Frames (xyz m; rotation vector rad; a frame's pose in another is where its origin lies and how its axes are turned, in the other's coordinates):
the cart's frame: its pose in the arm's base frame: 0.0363 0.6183 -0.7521 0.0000 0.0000 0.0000
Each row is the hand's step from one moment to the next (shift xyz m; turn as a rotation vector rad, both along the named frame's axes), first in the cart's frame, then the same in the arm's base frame.
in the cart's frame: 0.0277 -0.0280 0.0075 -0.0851 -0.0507 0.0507
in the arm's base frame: 0.0277 -0.0280 0.0075 -0.0851 -0.0507 0.0507
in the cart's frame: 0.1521 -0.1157 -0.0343 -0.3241 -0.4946 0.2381
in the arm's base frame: 0.1521 -0.1157 -0.0343 -0.3241 -0.4946 0.2381
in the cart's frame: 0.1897 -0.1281 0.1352 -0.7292 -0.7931 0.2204
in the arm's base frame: 0.1897 -0.1281 0.1352 -0.7292 -0.7931 0.2204
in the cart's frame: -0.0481 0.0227 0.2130 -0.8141 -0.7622 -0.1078
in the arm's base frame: -0.0481 0.0227 0.2130 -0.8141 -0.7622 -0.1078
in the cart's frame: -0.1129 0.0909 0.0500 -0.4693 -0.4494 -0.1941
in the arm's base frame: -0.1129 0.0909 0.0500 -0.4693 -0.4494 -0.1941
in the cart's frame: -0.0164 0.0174 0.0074 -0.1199 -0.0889 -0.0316
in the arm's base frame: -0.0164 0.0174 0.0074 -0.1199 -0.0889 -0.0316
